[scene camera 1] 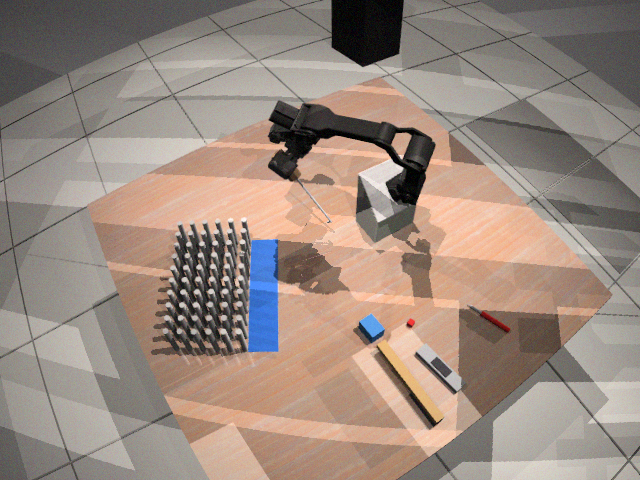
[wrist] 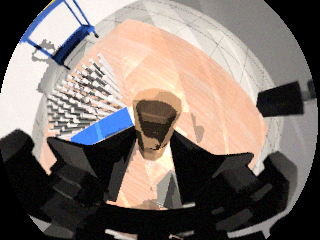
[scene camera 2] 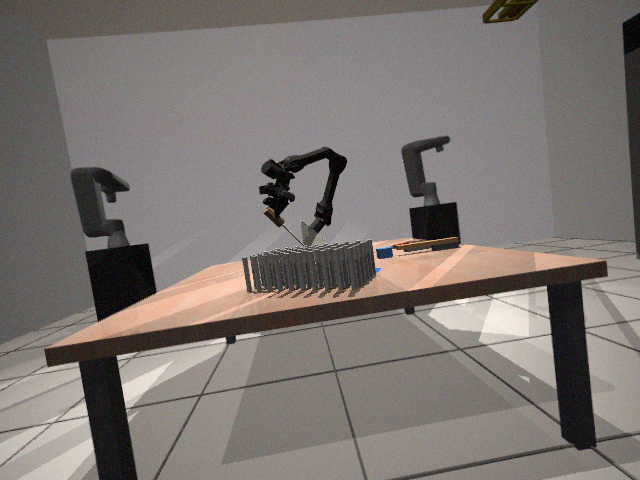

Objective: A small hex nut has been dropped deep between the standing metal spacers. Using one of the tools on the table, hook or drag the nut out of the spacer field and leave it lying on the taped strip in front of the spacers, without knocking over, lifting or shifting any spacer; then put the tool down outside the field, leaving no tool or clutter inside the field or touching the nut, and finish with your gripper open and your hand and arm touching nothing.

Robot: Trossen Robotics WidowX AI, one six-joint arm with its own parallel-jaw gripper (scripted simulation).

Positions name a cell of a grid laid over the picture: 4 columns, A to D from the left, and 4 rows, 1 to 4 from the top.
Labels:
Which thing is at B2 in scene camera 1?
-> My gripper.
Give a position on a blue taped strip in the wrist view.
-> B3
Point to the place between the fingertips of my gripper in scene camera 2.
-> B2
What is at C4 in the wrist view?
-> My gripper.

